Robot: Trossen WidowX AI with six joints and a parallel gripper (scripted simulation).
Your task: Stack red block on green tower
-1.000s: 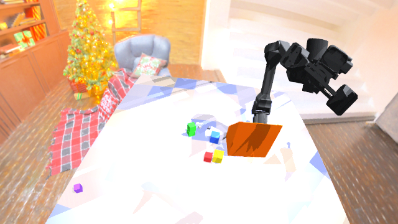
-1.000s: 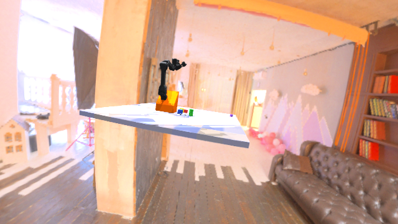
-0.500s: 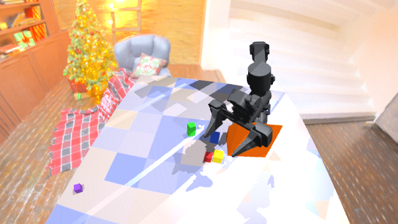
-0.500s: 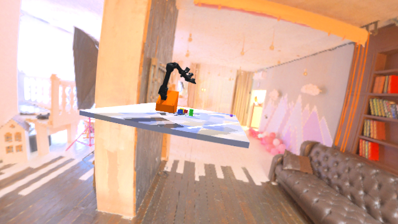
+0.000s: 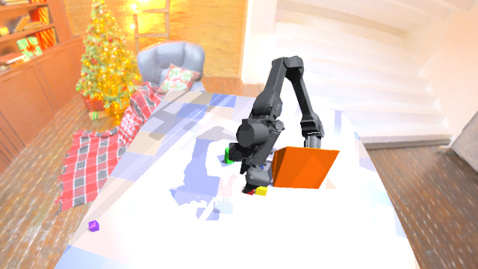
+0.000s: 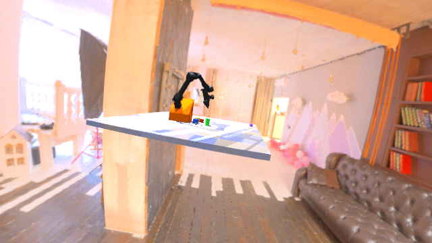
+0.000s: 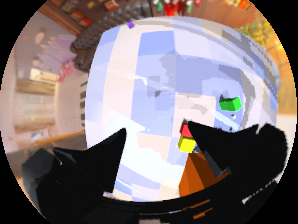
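My gripper tip is 150 mm above the red block, 90 mm to the left of it and 40 mm past it. Also, from my gripper tip: small purple block: 520 mm ahead, 170 mm to the left, 150 mm below; then blue block: 210 mm to the right, 140 mm below, 80 mm behind; then yellow block: 140 mm below, 90 mm to the right, 90 mm behind.
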